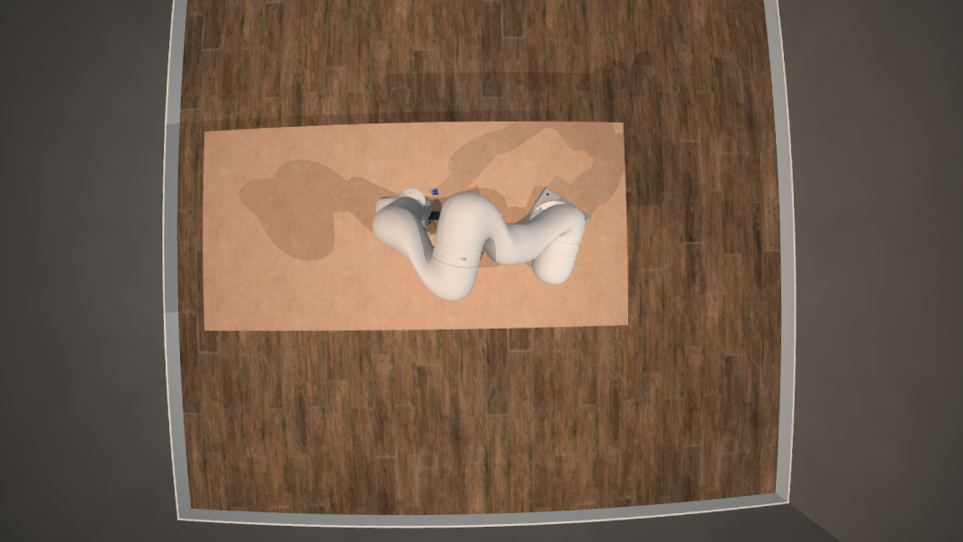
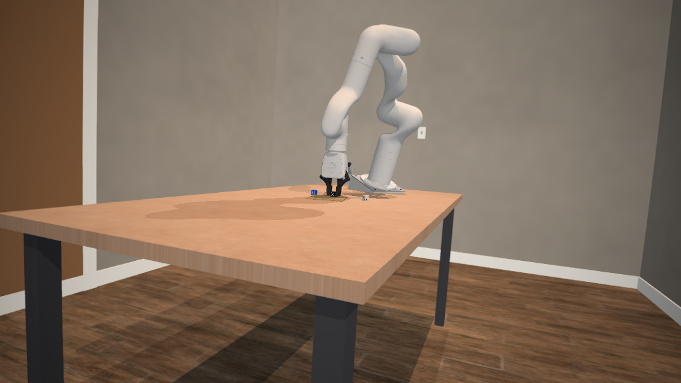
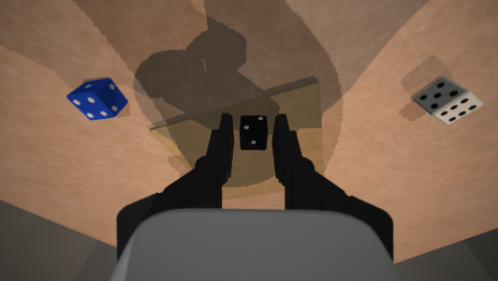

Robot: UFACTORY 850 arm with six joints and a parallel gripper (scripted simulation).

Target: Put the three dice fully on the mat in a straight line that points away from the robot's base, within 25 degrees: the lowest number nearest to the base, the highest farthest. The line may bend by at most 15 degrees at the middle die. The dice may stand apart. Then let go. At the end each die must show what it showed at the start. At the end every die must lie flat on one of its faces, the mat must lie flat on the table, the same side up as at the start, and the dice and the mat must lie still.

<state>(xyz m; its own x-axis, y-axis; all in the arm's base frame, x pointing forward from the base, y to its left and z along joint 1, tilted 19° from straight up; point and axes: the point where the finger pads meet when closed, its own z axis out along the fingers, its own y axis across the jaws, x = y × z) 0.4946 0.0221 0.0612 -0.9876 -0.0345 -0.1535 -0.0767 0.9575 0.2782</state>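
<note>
Right now the black die is 10 mm below my hand. Also, from my hand: blue die 20 mm behind, 110 mm to the right, 20 mm below; white die 40 mm behind, 130 mm to the left, 20 mm below; mat 50 mm ahead, 30 mm below.
</note>
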